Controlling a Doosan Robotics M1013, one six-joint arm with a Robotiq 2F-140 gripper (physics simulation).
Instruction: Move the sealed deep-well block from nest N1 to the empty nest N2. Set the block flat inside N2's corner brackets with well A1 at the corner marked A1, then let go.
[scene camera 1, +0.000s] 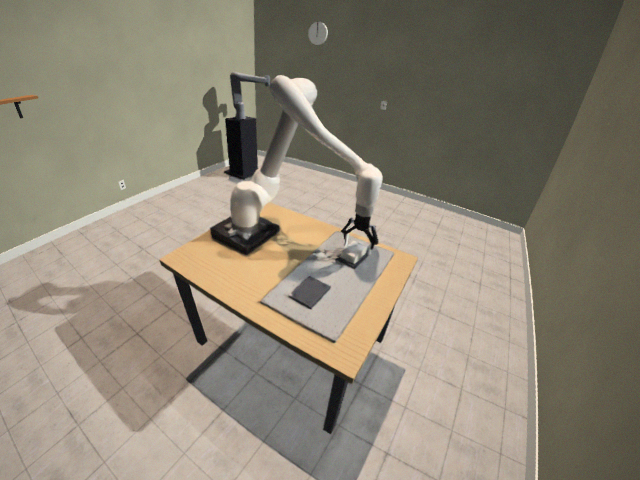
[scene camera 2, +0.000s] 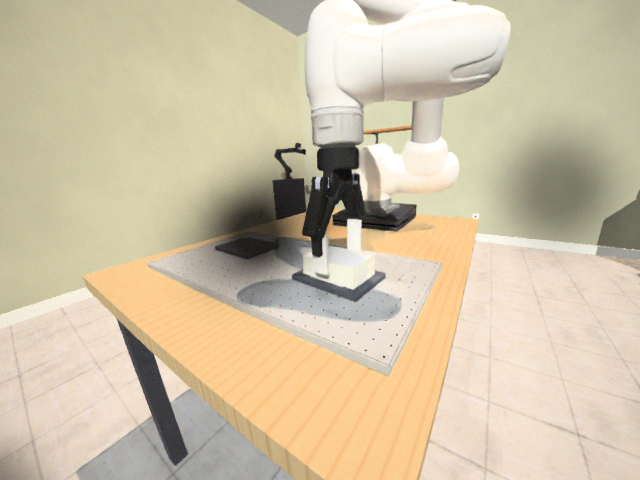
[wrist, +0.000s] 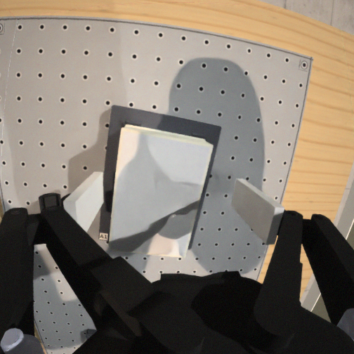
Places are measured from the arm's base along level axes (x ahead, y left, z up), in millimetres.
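Pixels of known places: gripper, between the fingertips: (scene camera 1: 357, 249) (scene camera 2: 339, 260); arm's base, origin of its link: (scene camera 1: 245, 227) (scene camera 2: 373, 209).
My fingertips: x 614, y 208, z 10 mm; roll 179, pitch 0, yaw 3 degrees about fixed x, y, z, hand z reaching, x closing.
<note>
Ahead of a thing's pixels: the offset from my fingertips to its top centre. Level surfaces: height alone.
The sealed deep-well block @(11 mm right, 12 mm back, 4 mm up) (scene camera 1: 355, 251) (scene camera 2: 347, 272) (wrist: 160, 192), cream with a pale top, sits on dark nest N1 @(11 mm right, 12 mm back, 35 mm down) (scene camera 2: 355, 293) (wrist: 150, 118). In the wrist view, an A1 label (wrist: 103, 236) shows at the nest's lower left corner. My gripper (scene camera 1: 359, 243) (scene camera 2: 338, 250) (wrist: 170, 189) is open and points down over the block. Its pale fingertips stand apart on the block's two long sides, with a wider gap on the right in the wrist view. Nest N2 @(368 mm right, 45 mm back, 35 mm down) (scene camera 1: 310, 291) (scene camera 2: 246, 246) is a flat dark plate with no block on it; its brackets and A1 mark are too small to make out.
Both nests stand on a grey perforated board @(50 mm down) (scene camera 1: 338, 322) (scene camera 2: 385, 361) (wrist: 65, 40) on the wooden table @(63 mm down) (scene camera 1: 222, 273) (scene camera 2: 258, 408) (wrist: 325, 135). The arm's black base (scene camera 1: 245, 242) (scene camera 2: 398, 222) stands at the table's far end from N2. A black pedestal (scene camera 1: 241, 147) (scene camera 2: 289, 198) stands beyond the table.
</note>
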